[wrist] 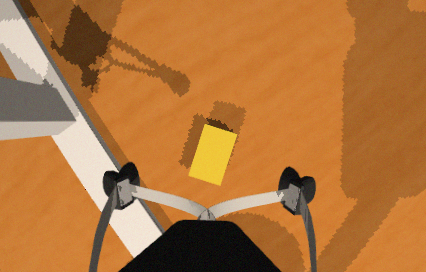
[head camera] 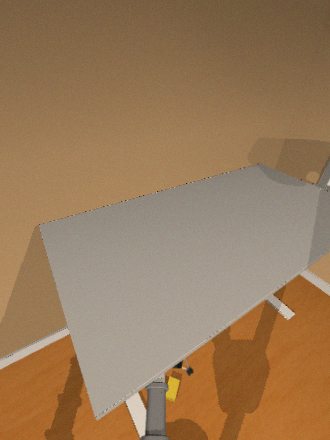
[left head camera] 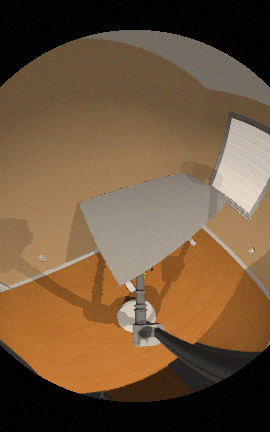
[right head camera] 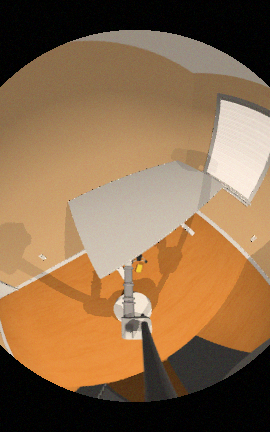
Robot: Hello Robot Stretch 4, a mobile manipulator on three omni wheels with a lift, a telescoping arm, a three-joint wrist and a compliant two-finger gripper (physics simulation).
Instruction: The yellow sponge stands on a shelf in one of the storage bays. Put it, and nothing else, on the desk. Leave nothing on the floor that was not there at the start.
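Frame: origin at the robot's base, x left, y up, z ahead, level; centimetres.
Seen in the pictures: gripper, fingertip midpoint: (wrist: 209, 180) (head camera: 174, 372) (right head camera: 138, 262).
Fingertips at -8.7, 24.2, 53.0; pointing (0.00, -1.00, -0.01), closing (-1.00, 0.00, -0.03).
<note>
Offsets run from my fingertips to a thing's top centre, as dx, dy, dz. "spot": to the spot under its first point. Level surfaces: height alone.
The yellow sponge @[-0.2, -22.4, -0.5] (head camera: 172, 389) (right head camera: 139, 268) (wrist: 213, 155) lies on the floor beside the white foot of the desk @[dy +68.1] (head camera: 175, 265) (left head camera: 150, 225) (right head camera: 140, 215). In the left head view a sliver of it shows beside the arm. My gripper (wrist: 209, 180) is open and empty, its fingertips wide apart. In the wrist view the sponge shows between and a little beyond the fingertips; the gripper is above it, at a height I cannot tell exactly. In the head view the gripper is partly hidden under the desk's front edge, with one fingertip showing. The storage bays do not show.
The desk's white foot bar (wrist: 95, 165) (head camera: 136, 410) runs close to the left of the gripper. A grey desk part @[spot: +28.3, -13.5, +8.7] (wrist: 30, 102) juts in at the left of the wrist view. The desk's front edge overhangs the wrist. A wall stands behind the desk, with a window @[spot: -134.6, +113.0, +70.0] (left head camera: 245, 167) (right head camera: 237, 150) at the right.
</note>
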